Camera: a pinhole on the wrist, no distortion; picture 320 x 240 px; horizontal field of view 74.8 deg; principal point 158.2 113.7 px. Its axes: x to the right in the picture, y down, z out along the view. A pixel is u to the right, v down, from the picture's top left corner.
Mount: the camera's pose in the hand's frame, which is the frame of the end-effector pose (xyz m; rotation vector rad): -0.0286 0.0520 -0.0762 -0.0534 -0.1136 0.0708
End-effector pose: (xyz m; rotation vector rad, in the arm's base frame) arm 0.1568 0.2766 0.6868 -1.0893 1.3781 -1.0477
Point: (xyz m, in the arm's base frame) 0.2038 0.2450 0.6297
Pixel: 303 82
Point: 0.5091 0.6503 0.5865
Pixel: 34 157
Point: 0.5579 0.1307 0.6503
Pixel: 254 63
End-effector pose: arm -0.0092 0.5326 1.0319 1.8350 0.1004 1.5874
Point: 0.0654 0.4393 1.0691
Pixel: 221 111
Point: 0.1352 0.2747 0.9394
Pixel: 97 132
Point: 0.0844 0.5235 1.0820
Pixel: 302 18
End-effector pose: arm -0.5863 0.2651 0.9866 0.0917 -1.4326 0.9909
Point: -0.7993 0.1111 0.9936
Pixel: 176 89
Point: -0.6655 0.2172 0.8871
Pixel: 92 130
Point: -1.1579 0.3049 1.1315
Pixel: 301 197
